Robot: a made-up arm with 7 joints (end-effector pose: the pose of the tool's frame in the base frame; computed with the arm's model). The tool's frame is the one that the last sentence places.
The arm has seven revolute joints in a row. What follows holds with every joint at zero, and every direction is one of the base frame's.
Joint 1 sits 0.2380 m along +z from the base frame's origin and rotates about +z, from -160.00 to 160.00 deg.
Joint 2 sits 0.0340 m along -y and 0.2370 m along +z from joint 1 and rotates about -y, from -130.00 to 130.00 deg.
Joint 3 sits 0.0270 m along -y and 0.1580 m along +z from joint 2 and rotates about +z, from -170.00 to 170.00 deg.
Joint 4 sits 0.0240 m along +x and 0.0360 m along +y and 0.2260 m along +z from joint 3 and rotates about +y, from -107.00 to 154.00 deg.
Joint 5 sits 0.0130 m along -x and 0.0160 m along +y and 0.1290 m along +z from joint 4 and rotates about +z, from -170.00 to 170.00 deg.
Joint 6 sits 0.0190 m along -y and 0.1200 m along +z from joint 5 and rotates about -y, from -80.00 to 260.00 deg.
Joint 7 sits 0.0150 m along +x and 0.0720 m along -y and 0.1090 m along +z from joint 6 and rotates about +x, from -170.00 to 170.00 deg.
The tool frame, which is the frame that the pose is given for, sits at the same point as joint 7; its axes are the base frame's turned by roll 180.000, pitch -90.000 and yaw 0.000 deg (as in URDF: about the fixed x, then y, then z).
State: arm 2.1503 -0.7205 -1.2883 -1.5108 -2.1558 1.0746 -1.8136
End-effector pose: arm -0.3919 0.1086 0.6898 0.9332 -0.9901 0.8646
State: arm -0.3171 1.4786 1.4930 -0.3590 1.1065 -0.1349 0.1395
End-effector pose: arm -0.7340 0.1542 0.5043 0.2314 2.9843 0.8789
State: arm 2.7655 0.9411 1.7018 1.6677 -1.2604 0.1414 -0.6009
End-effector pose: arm 0.2598 -0.4503 0.6781 1.1855 -0.4759 -2.2991
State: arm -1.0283 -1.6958 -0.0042 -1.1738 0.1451 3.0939 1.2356
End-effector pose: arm 0.1356 -0.4216 0.5354 0.7493 -1.1848 -2.5183
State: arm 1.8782 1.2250 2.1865 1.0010 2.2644 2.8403 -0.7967
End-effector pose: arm 0.0754 -0.4244 0.4438 -0.4067 -1.3875 0.2494
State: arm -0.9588 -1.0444 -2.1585 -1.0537 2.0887 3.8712 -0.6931
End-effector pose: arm 0.2431 -0.4594 0.5686 -0.7639 0.0668 2.3305
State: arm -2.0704 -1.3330 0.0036 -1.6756 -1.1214 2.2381 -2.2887
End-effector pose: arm -0.0569 -0.1803 0.6788 -1.0988 0.1043 -2.2603
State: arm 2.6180 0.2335 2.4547 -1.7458 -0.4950 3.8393 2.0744
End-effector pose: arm 0.0066 0.1109 0.8489 0.3208 2.4584 -0.6224
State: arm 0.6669 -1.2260 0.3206 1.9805 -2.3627 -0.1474 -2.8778
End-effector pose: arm 0.2427 0.3842 0.2688 -2.0784 0.4670 -1.8823
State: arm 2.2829 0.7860 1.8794 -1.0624 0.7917 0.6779 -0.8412
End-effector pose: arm 0.4277 -0.0326 0.9651 1.0025 0.9262 0.7313
